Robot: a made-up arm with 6 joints.
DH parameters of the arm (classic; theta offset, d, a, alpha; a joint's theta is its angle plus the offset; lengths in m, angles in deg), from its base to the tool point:
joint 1: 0 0.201 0 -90
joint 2: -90 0 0.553 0
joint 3: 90 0.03 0 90
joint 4: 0 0.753 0 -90
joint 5: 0 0 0 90
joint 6: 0 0.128 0 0
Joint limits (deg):
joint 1: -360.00..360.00
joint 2: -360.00..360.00
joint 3: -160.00..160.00
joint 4: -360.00..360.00
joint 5: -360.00..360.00
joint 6: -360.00..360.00
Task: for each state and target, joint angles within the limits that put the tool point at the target. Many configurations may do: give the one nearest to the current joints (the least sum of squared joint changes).
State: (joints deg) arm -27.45 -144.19 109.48 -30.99 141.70 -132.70
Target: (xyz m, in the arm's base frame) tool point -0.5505 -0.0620 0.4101
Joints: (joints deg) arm 4.49 -139.87 116.39 -34.54 137.80 -132.70
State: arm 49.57 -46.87 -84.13 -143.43 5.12 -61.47
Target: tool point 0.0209 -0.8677 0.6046
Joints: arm 92.16 -0.30 -97.96 -142.47 13.45 -61.47
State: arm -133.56 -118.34 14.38 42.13 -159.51 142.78
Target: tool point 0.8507 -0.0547 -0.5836
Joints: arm -182.62 -144.32 23.45 41.53 -170.33 142.78
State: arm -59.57 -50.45 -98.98 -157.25 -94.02 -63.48
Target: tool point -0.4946 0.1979 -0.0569
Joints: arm -15.43 -36.67 -136.95 -166.34 -105.29 -63.48
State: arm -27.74 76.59 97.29 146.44 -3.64 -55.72
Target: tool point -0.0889 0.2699 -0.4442
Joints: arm -65.06 115.52 127.27 145.68 2.54 -55.72
